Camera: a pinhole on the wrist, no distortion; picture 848 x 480 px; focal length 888.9 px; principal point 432.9 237.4 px. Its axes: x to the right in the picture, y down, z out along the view. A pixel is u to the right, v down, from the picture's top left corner.
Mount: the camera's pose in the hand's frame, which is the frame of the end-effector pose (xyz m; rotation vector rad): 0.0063 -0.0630 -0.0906 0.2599 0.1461 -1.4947
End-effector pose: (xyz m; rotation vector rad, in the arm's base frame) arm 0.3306 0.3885 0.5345 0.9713 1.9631 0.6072
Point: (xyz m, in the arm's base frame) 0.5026 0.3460 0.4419
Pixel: 40.2 133.4
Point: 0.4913 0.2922 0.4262
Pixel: 196.6 23.9
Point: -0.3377 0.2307 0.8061
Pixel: behind the camera
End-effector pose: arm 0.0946 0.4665 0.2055 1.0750 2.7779 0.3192
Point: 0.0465 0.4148 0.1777
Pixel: 308.5 263.9
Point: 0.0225 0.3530 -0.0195
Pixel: 567.3 233.1
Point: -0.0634 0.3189 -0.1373
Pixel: 715.5 337.5
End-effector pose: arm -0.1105 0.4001 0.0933 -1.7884 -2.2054 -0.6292
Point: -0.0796 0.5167 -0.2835
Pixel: 101.3 168.4
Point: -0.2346 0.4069 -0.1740
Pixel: 467.3 57.0
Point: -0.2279 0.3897 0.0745
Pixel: 697.6 301.0
